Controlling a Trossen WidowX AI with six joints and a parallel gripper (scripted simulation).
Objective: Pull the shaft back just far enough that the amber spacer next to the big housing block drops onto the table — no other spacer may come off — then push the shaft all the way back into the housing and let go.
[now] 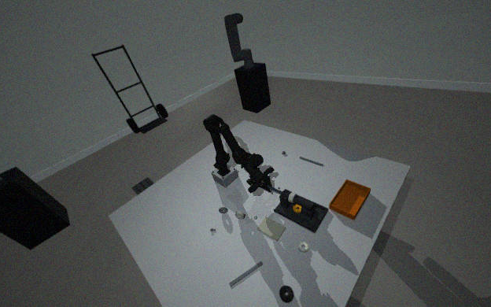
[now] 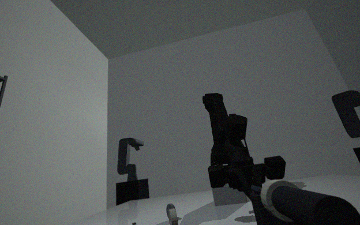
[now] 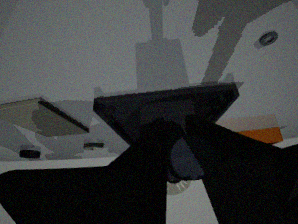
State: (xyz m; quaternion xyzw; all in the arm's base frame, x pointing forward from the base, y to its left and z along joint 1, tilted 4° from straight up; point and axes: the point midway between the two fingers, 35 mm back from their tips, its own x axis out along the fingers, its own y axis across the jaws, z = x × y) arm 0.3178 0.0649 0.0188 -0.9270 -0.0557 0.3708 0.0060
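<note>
My gripper tip is 6 cm short of the thin shaft, 3 cm below it and 1 cm to the right of it. Also, from my gripper tip: pale spacer 14 cm ahead, 3 cm above, 1 cm to the left; amber spacer 16 cm ahead, 4 cm below, 2 cm to the left; pale flat plate 15 cm to the right, 12 cm ahead, 5 cm below.
</note>
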